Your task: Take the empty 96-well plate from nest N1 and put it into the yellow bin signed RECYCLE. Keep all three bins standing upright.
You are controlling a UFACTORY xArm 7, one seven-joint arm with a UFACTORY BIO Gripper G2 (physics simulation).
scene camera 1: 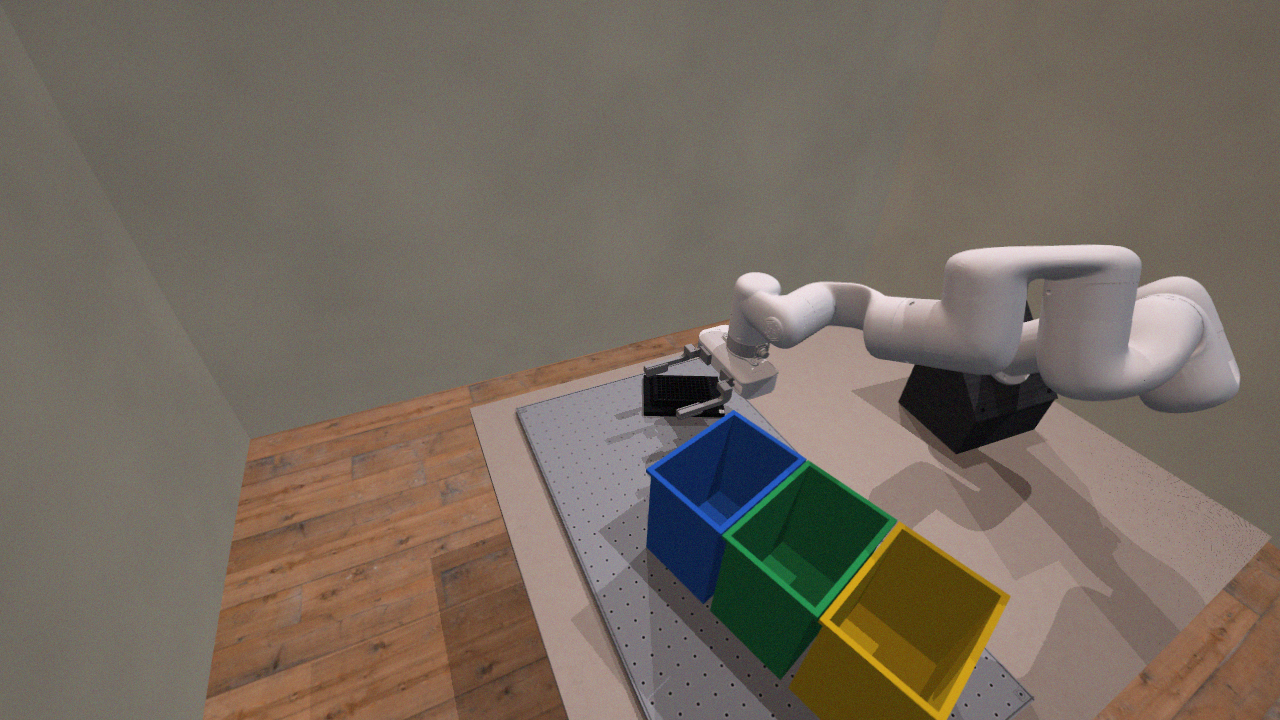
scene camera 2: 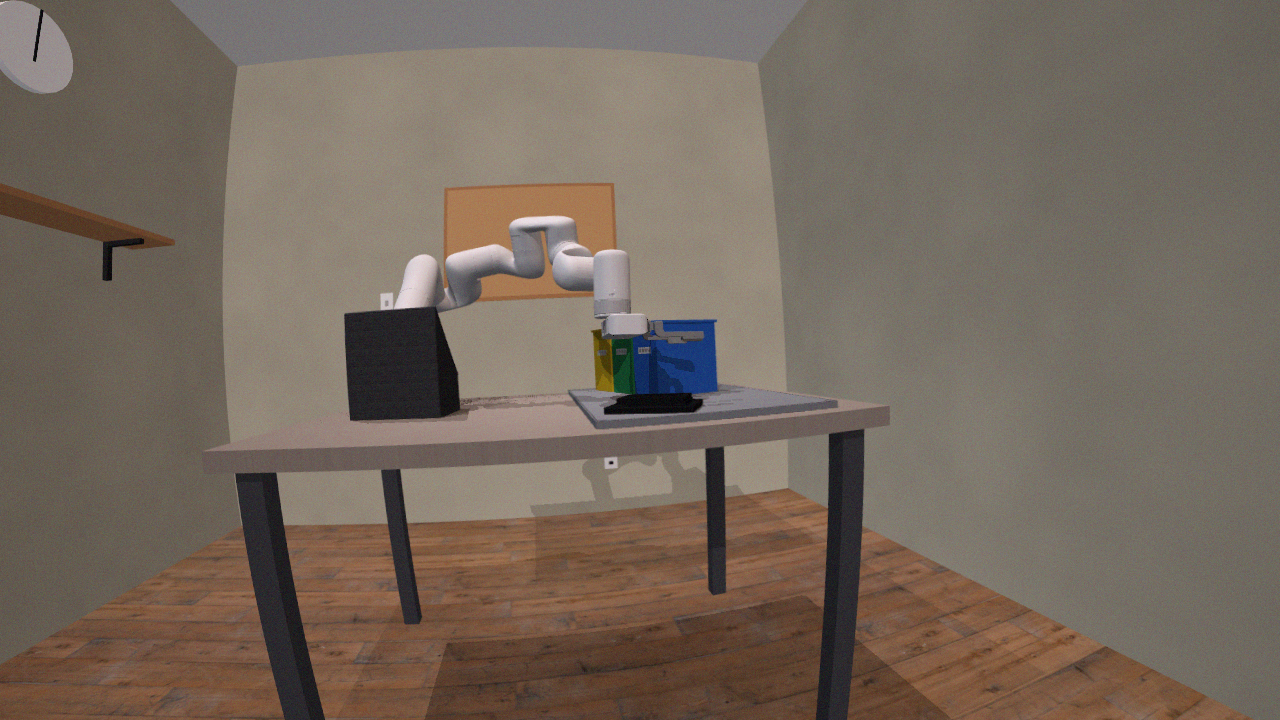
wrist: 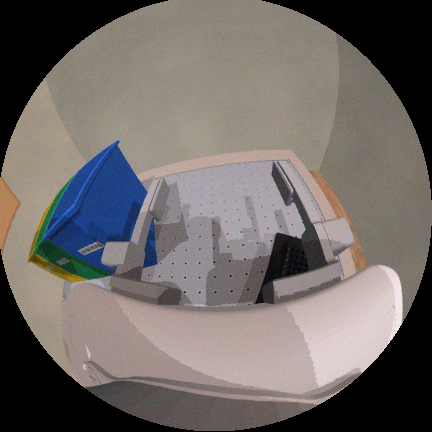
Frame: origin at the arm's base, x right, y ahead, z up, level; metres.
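Seen in the pictures: hand, tool point: [scene camera 1: 671,389] [scene camera 2: 684,337] [wrist: 218,188]; arm's base, link origin: [scene camera 2: 401,345].
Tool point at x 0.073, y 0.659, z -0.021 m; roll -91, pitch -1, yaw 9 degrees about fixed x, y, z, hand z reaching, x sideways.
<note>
Offsets run from my tool point to a thing's middle. Level surfaces: height alone.
The black 96-well plate @(dx +0.117, dy -0.072, dz -0.114 m) [scene camera 1: 682,390] [scene camera 2: 662,397] [wrist: 295,256] sits in the black nest @(dx +0.117, dy -0.072, dz -0.126 m) [scene camera 1: 658,411] [scene camera 2: 651,408] at the far end of the board; both are dark and hard to tell apart. My gripper [scene camera 1: 667,392] [scene camera 2: 691,337] [wrist: 221,191] is partly open and empty, with its fingers about level with the blue bin's upper part, well above the plate. In the wrist view the plate lies low and to the right, partly hidden by the gripper. The yellow bin @(dx -0.456, dy -0.120, dz -0.043 m) [scene camera 1: 841,673] [scene camera 2: 603,368] [wrist: 59,273] stands upright and looks empty. Its sign is too small to read.
The green bin @(dx -0.337, dy -0.062, dz -0.043 m) [scene camera 1: 769,617] [scene camera 2: 622,372] and blue bin @(dx -0.219, dy -0.003, dz -0.043 m) [scene camera 1: 680,537] [scene camera 2: 689,362] [wrist: 105,210] stand upright in a row with the yellow one, the blue nearest the plate. All stand on the grey perforated board @(dz -0.133 m) [scene camera 1: 572,447] [scene camera 2: 769,400] [wrist: 215,190]. The arm's black base [scene camera 1: 971,411] [scene camera 2: 393,367] is on the table.
</note>
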